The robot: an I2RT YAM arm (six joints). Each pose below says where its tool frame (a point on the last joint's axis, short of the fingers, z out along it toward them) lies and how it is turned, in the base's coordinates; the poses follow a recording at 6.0 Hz.
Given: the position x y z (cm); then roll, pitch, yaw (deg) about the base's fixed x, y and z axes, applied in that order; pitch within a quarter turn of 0, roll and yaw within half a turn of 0.
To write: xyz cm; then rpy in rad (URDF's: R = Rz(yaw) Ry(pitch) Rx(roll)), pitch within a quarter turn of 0, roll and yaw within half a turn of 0. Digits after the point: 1 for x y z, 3 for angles.
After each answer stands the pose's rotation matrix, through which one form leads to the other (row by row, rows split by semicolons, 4 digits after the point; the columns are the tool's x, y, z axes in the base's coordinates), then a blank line. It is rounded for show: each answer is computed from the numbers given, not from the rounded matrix.
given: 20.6, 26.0, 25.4, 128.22, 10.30, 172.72
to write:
20.6, 26.0, 25.4, 2.238, 0.180, 3.015
-0.9760 -0.0609 0.2093; 0.1247 0.6315 0.7653; -0.1788 0.7730 -0.6087

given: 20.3, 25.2, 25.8, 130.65, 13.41, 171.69
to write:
20.3, 25.2, 25.8, 2.280, 0.234, 2.997
-0.9625 -0.0800 0.2591; 0.1406 0.6700 0.7289; -0.2319 0.7380 -0.6337

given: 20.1, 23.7, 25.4, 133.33, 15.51, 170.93
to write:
20.1, 23.7, 25.4, 2.327, 0.271, 2.983
-0.9515 -0.0839 0.2959; 0.1519 0.7083 0.6894; -0.2674 0.7009 -0.6612

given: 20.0, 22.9, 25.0, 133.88, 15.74, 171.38
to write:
20.0, 22.9, 25.0, 2.337, 0.275, 2.991
-0.9516 -0.0894 0.2939; 0.1443 0.7146 0.6845; -0.2713 0.6938 -0.6672

